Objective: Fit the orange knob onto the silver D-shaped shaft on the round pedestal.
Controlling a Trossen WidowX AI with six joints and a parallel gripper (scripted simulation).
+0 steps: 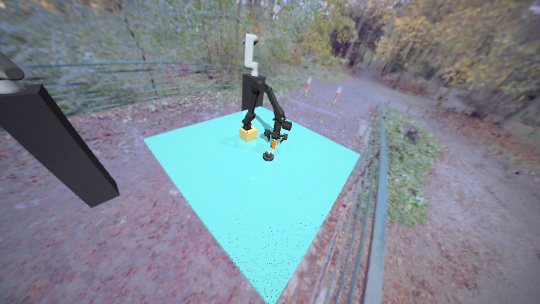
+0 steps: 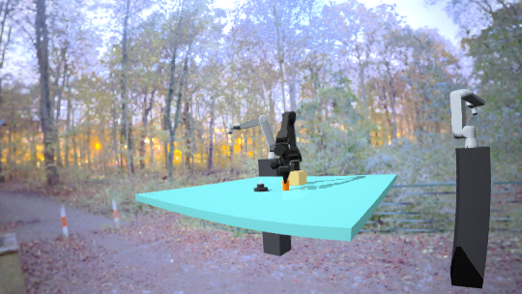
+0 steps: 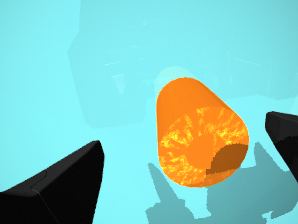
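The orange knob is right at my gripper tip. From my gripper tip the other things lie so: pedestal (13 cm to the right, 6 cm ahead, 1 cm below).
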